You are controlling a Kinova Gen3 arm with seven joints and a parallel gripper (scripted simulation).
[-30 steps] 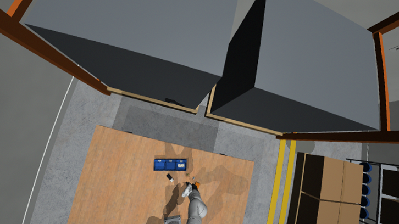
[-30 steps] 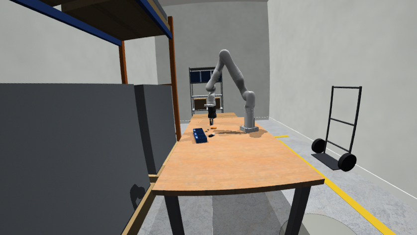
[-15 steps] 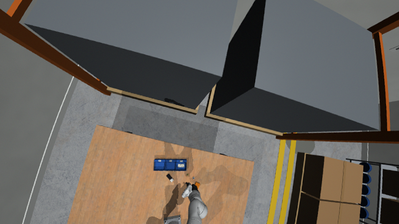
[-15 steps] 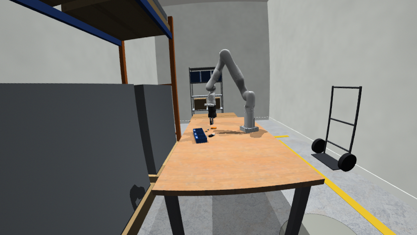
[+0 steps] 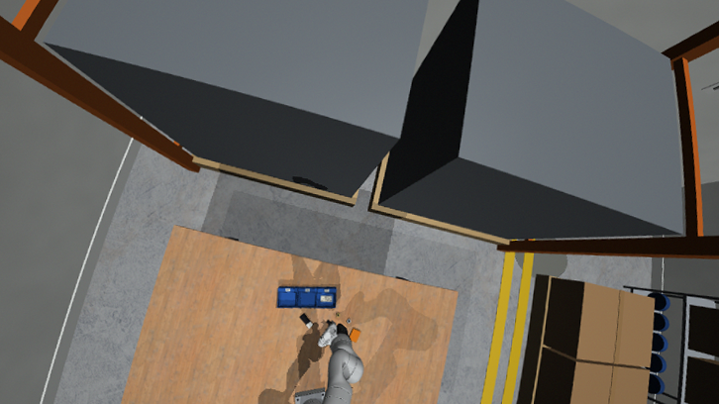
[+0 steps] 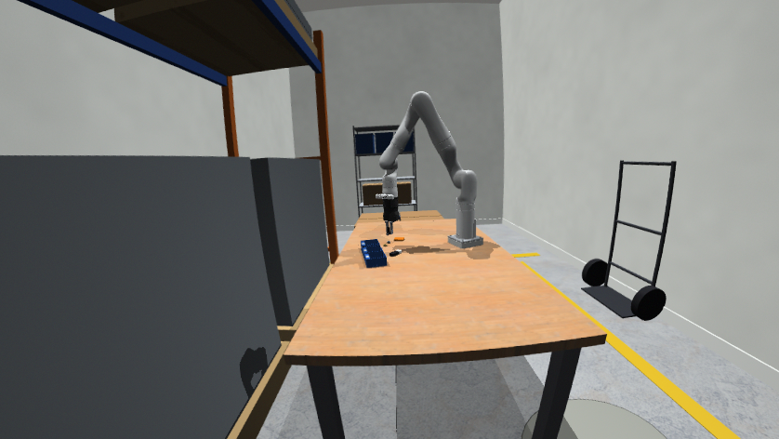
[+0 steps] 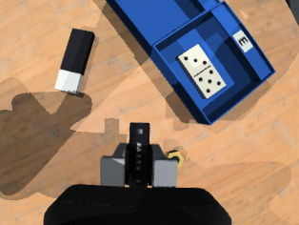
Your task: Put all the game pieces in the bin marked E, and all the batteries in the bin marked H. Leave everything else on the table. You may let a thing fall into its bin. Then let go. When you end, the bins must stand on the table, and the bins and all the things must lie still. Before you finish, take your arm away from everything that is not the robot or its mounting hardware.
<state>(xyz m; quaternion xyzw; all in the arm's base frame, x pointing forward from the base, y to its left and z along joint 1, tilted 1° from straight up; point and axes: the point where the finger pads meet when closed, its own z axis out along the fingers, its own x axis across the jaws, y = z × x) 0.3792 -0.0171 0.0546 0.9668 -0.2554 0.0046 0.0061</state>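
Right now my hand is 120 mm to the right of the blue three-part bin, 90 mm short of it and 60 mm above it. Also, from my hand: brass nut 80 mm below, 30 mm to the right, 30 mm ahead; silver nut 80 mm to the right, 80 mm below; dark cylindrical battery 10 mm below.
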